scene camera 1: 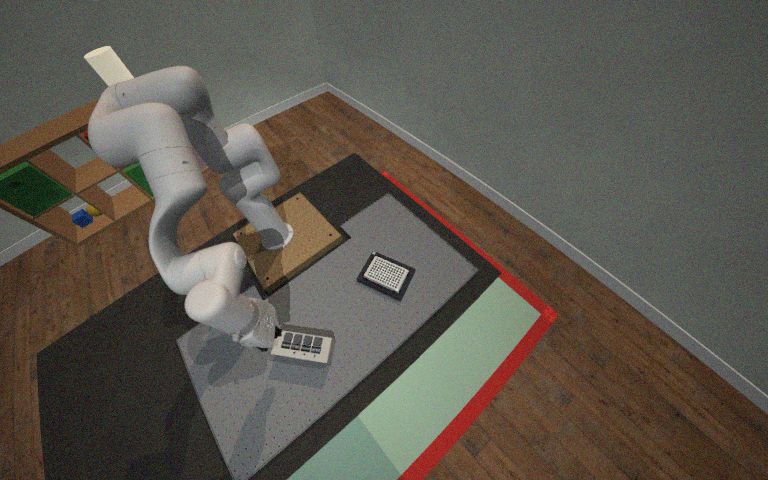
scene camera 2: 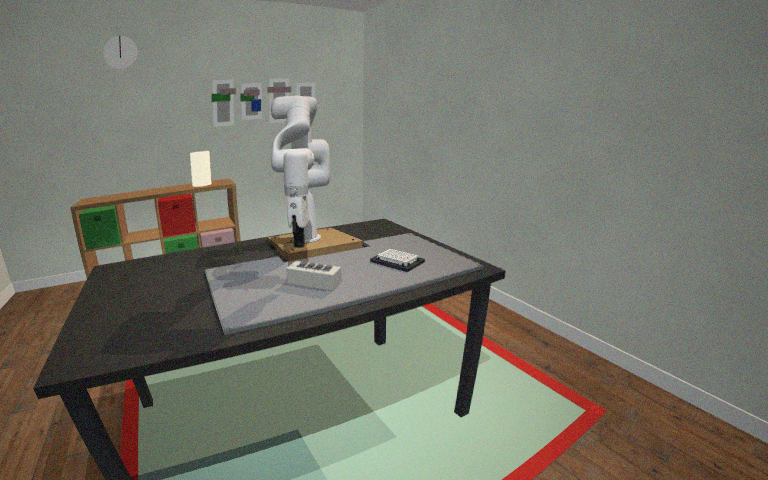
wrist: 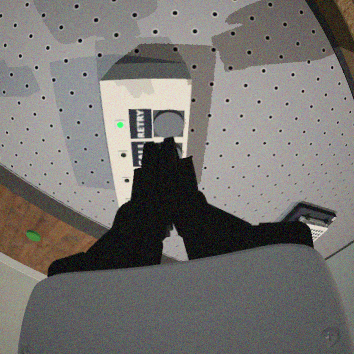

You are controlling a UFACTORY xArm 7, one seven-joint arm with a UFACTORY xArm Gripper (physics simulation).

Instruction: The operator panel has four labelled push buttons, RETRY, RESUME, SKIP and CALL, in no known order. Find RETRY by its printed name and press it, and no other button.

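Places are measured from the arm's base along level axes (x back, y down, z right), in millimetres.
Where they show: gripper, fingertip midpoint: (scene camera 1: 276,333) (scene camera 2: 299,246) (wrist: 165,159); arm's base, link origin: (scene camera 1: 278,236) (scene camera 2: 306,239).
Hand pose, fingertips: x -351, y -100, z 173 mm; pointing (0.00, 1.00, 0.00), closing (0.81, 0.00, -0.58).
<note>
Things, the pixels of their top centre, and the offset from my fingertips. "spot": a spot on its surface instead. Level surfaces: height alone.
- operator panel, top centre: (wrist: 147,169) (scene camera 1: 300,345) (scene camera 2: 313,266) dx -51, dy +57, dz -23 mm
- RETRY label, surface spot: (wrist: 140,124) spot: dx -20, dy +60, dz +9 mm
- green lamp, top centre: (wrist: 119,124) dx -30, dy +59, dz +22 mm
- CALL label, surface spot: (wrist: 138,154) spot: dx -45, dy +60, dz -8 mm
- dark tray with a white perforated block, top centre: (scene camera 1: 386,272) (scene camera 2: 397,255) dx -48, dy +87, dz -360 mm
- grey perforated mat, surface height: dy +114 mm
- dark table, surface height: dy +126 mm
The operator panel (scene camera 1: 324,356) (scene camera 2: 313,278) (wrist: 112,100) is a pale box with a row of dark buttons. In the wrist view the RETRY label (wrist: 140,124) is readable, with its round grey button (wrist: 168,123) beside it. A green lamp (wrist: 120,125) is lit on the label's other side. The CALL label (wrist: 138,154) is partly covered by the fingers. RESUME and SKIP cannot be read. My gripper (scene camera 2: 298,244) (wrist: 165,159) is shut and empty. Its tips appear over the CALL row, just below the RETRY button in the wrist view, and raised above the panel.
A dark tray with a white perforated block (scene camera 1: 386,273) (scene camera 2: 398,256) lies on the grey perforated mat (scene camera 1: 430,254) (scene camera 2: 249,311), beyond the panel. The arm's wooden base board (scene camera 1: 308,249) (scene camera 2: 342,241) is at the back of the dark table (scene camera 2: 141,316).
</note>
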